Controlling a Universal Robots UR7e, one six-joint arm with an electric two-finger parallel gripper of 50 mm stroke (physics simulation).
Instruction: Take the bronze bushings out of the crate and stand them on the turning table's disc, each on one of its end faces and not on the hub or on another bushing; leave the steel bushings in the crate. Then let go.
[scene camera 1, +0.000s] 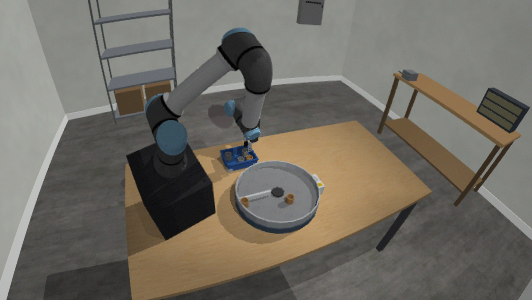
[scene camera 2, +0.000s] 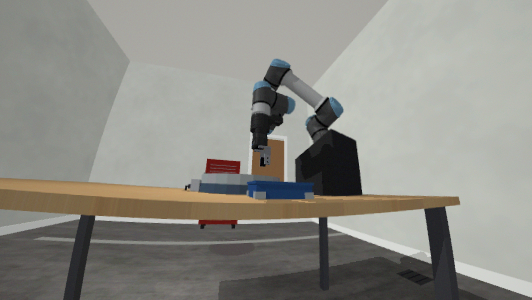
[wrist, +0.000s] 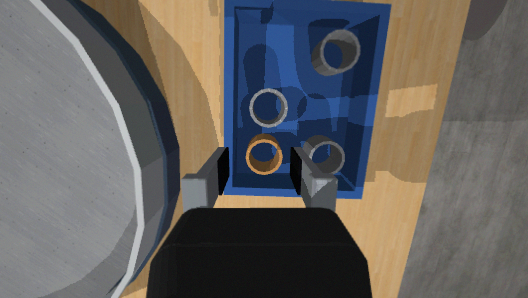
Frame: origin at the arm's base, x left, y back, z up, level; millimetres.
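Where they show: gripper, fingertip midpoint: (scene camera 1: 247, 148) (scene camera 2: 264, 165) (wrist: 259, 161); arm's base, link origin: (scene camera 1: 170, 162) (scene camera 2: 326, 146).
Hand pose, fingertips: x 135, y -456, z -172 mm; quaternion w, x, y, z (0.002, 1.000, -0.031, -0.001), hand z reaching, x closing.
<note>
Each offset is from my fingertips to the top centre of the thing. "pt": to the spot under its first point.
My gripper (scene camera 1: 248, 145) (scene camera 2: 264, 161) (wrist: 259, 161) is open and empty above the blue crate @(dy +34, dx +41, dz -62 mm) (scene camera 1: 245, 165) (scene camera 2: 281, 190) (wrist: 229, 75). In the wrist view its fingers frame one upright bronze bushing @(dy -16, dx +4, dz -68 mm) (wrist: 264, 170) (scene camera 1: 249, 158), which stands lower in the crate. Three steel bushings @(dy +34, dx +11, dz -68 mm) (wrist: 251, 108) @(dy +84, dx +82, dz -68 mm) (wrist: 320, 64) @(dy -22, dx +70, dz -68 mm) (wrist: 336, 164) stand in the crate; one is partly behind my right finger. On the turning table's disc @(dy -10, dx -315, dz -50 mm) (scene camera 1: 275, 212) (wrist: 60, 150) two bronze bushings stand apart: one bushing @(dy -29, dx -391, dz -20 mm) (scene camera 1: 290, 199) beside the dark hub @(dy -10, dx -315, dz -50 mm) (scene camera 1: 277, 192), one bushing @(dy +176, dx -314, dz -20 mm) (scene camera 1: 245, 202) near the rim.
A raised wall (scene camera 1: 278, 225) (wrist: 139, 200) surrounds the disc, close beside the crate. A pale bar @(pt dy +97, dx -305, dz -35 mm) (scene camera 1: 258, 195) reaches from the hub area to the rim, by the left bushing. A small white box @(pt dy -231, dx -370, dz -54 mm) (scene camera 1: 318, 184) sits at the turning table's right side. The robot's black base (scene camera 1: 175, 200) stands left.
</note>
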